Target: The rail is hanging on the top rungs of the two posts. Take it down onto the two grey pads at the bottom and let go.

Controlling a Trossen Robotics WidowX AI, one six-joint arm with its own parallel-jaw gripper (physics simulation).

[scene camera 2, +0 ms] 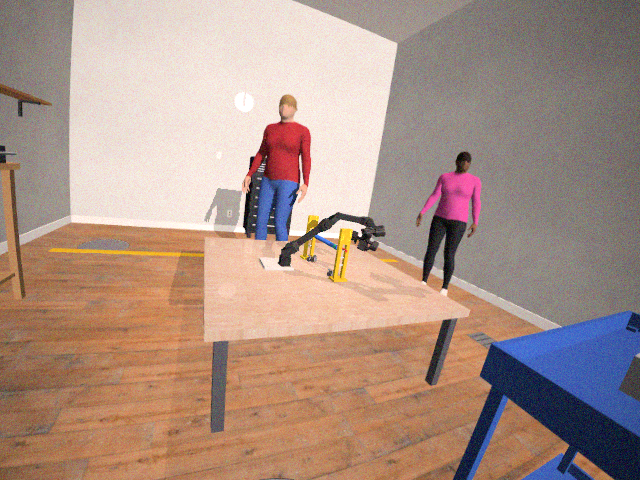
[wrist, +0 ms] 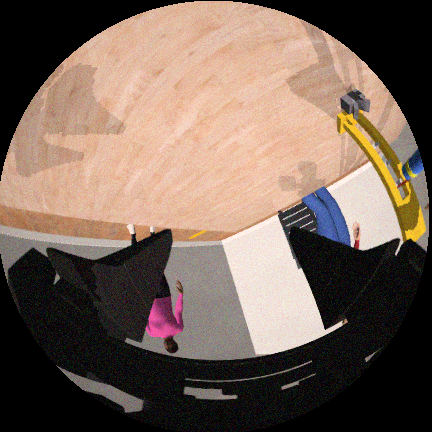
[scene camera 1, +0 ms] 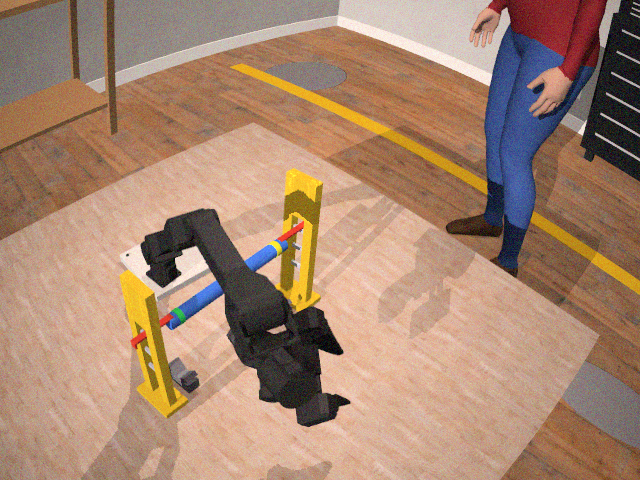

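Pixels of known places: gripper, fingertip midpoint: (wrist: 233, 234) (scene camera 1: 344, 378); arm's base at its link origin: (scene camera 2: 283, 264) (scene camera 1: 163, 274).
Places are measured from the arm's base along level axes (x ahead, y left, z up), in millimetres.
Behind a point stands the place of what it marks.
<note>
The blue rail (scene camera 1: 201, 299) @(x 250, y -108, z 169 mm) (scene camera 2: 325, 241) @(x 232, y -56, z 163 mm) (wrist: 414, 166) has red ends, a green band and a yellow band. It hangs level between the left yellow post (scene camera 1: 135, 291) @(x 249, y -245, z 280 mm) and the right yellow post (scene camera 1: 303, 188) @(x 257, y 155, z 266 mm), its red ends at the top rungs; lower rungs show beneath. A grey pad (scene camera 1: 183, 374) @(x 244, y -173, z 7 mm) sits at the left post's foot. The other grey pad (wrist: 355, 103) @(x 263, y 87, z 12 mm) shows in the wrist view by a post's foot; in scene camera 1 it is hidden. My gripper (scene camera 1: 345, 376) @(x 519, y -61, z 134 mm) (scene camera 2: 378, 238) (wrist: 233, 234) @(x 519, y -61, z 134 mm) is open and empty, beyond the rail on the side away from the base, apart from rail and posts.
My arm (scene camera 1: 227, 258) @(x 355, y -145, z 345 mm) reaches over the rail from the white base plate (scene camera 1: 193, 263) @(x 26, y 75, z 1 mm). The wooden table (scene camera 2: 268, 310) @(x -271, y -489, z -17 mm) bears everything. A person in red (scene camera 2: 285, 149) and one in pink (scene camera 2: 459, 196) stand beyond it. A blue cart (scene camera 2: 558, 397) stands at the front right.
</note>
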